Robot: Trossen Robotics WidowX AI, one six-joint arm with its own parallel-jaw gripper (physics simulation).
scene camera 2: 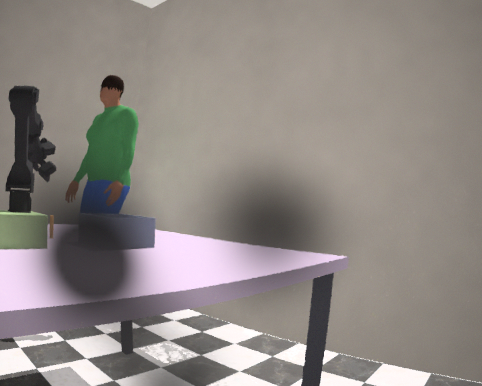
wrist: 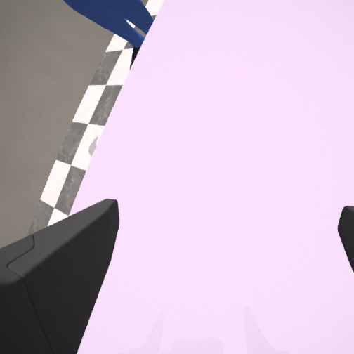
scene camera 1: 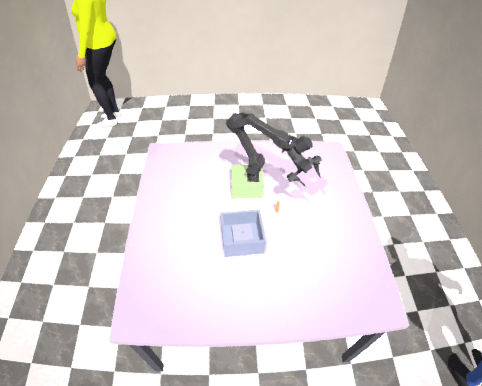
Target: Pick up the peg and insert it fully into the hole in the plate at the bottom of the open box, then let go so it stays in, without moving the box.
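Places are measured from the arm's base along level axes (x back, y right, z up), in metres.
Where they show: gripper, fingertip midpoint: [scene camera 2: 42, 176] [scene camera 1: 313, 182]; arm's base, origin of the base link: [scene camera 2: 19, 211] [scene camera 1: 253, 177].
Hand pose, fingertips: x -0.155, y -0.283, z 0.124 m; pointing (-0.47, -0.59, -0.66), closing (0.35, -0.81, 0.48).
Note:
Things, the pixels of their top centre, and the offset from my fingertips. "spot": a spot on its surface instead. Level surfaces: height alone.
- small orange peg, middle of its top: [scene camera 2: 51, 215] [scene camera 1: 278, 201] dy +0.156, dx +0.001, dz -0.141 m
- open blue-grey box, middle of its top: [scene camera 2: 116, 215] [scene camera 1: 242, 226] dy +0.337, dx -0.176, dz -0.123 m
- pale square plate, middle of its top: [scene camera 1: 242, 231] dy +0.337, dx -0.176, dz -0.160 m
- small dark hole, surface spot: [scene camera 1: 243, 232] spot: dy +0.332, dx -0.171, dz -0.175 m
- pink table, its level: dz -0.221 m
A small orange peg [scene camera 1: 277, 207] [scene camera 2: 51, 226] stands upright on the table, to the right of the box and the green block in scene camera 1. The open blue-grey box [scene camera 1: 243, 249] [scene camera 2: 142, 232] stands on the table, with a pale square plate [scene camera 1: 237, 235] at its bottom; a small dark hole [scene camera 1: 243, 232] shows near the plate's middle. My gripper [scene camera 1: 312, 181] [wrist: 233, 215] is open and empty. It hangs above the table, behind and to the right of the peg in scene camera 1. The peg and box do not show in the wrist view. In scene camera 2 the fingers are hard to make out.
The arm stands on a green block [scene camera 1: 247, 190] [scene camera 2: 25, 231] behind the box. The pink table [scene camera 1: 200, 300] [scene camera 2: 200, 255] [wrist: 225, 125] has its edge at upper left in the wrist view. People stand on the floor around the table. Dark blurred spots cover parts of scene camera 2.

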